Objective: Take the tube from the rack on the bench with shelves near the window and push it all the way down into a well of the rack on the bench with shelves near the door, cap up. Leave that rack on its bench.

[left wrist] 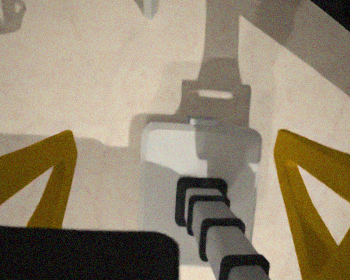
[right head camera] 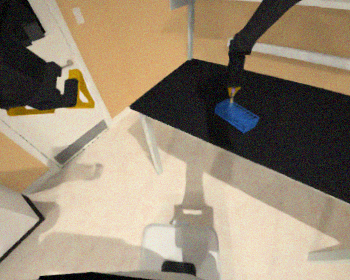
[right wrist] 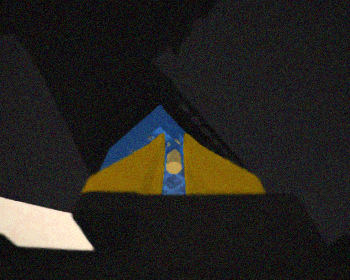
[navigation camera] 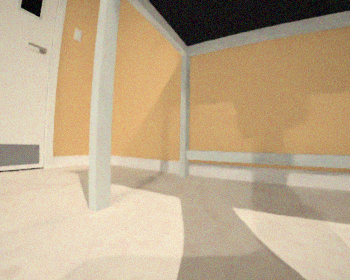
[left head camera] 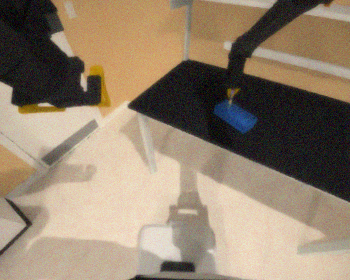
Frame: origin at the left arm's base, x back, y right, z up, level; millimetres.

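Seen in the pictures: left gripper, fingertip midpoint: (left wrist: 175, 141) (right head camera: 73, 107) (left head camera: 86, 105); right gripper, fingertip midpoint: (right head camera: 231, 96) (right wrist: 174, 140) (left head camera: 229, 97).
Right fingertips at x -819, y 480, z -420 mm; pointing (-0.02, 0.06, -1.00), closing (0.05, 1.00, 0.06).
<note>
Pixels of each thing's top centre, then the offset from my right fingertips to it. "spot": a spot on its surface instead. Level surfaces: height alone.
- blue rack at its top centre: (right wrist: 189, 210) (right head camera: 236, 109) (left head camera: 236, 110) dx +106, dy +13, dz -7 mm
- black bench top at its surface level: dz -76 mm
- tube at its top centre: (right wrist: 179, 241) (right head camera: 234, 88) (left head camera: 233, 90) dx +28, dy -2, dz +61 mm
- box with a black edge, surface spot: (left head camera: 11, 225) spot: dx +561, dy -1506, dz -766 mm
A blue rack (left head camera: 239, 119) (right head camera: 240, 119) (right wrist: 127, 135) lies on the black bench top (left head camera: 300, 135) (right head camera: 300, 135). My right gripper (left head camera: 232, 94) (right head camera: 233, 92) (right wrist: 174, 140) is shut on the tube (left head camera: 230, 102) (right head camera: 231, 100) (right wrist: 174, 162), which is thin and tan and stands roughly upright at the rack's far left end. Its lower end meets the rack; the frames do not show clearly how deep it sits in a well. The cap is hard to make out between the fingers. My left gripper (left wrist: 175, 141) is open and empty, high over the floor, at the left in both head views.
A white door (navigation camera: 22, 100) with a grey kick plate stands at the left. Pale bench legs (left head camera: 148, 145) (navigation camera: 101, 110) and a rear rail (navigation camera: 260, 159) stand under the bench. A box with a black edge (left head camera: 11, 225) (right head camera: 17, 220) shows at the lower left.
</note>
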